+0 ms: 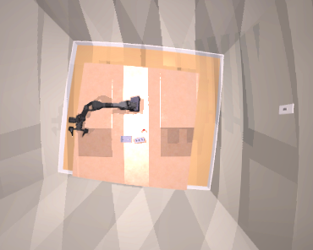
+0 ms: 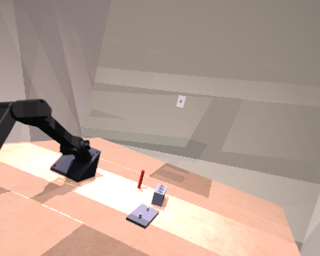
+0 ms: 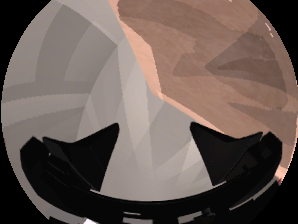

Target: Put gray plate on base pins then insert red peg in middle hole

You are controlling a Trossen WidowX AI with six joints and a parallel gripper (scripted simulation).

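My gripper tip is 660 mm to the right of the gray plate, 30 mm above it and 10 mm past it. Also, from my gripper tip: red peg (700 mm to the left, 120 mm behind, 30 mm below); dark base (510 mm to the left, 60 mm below).
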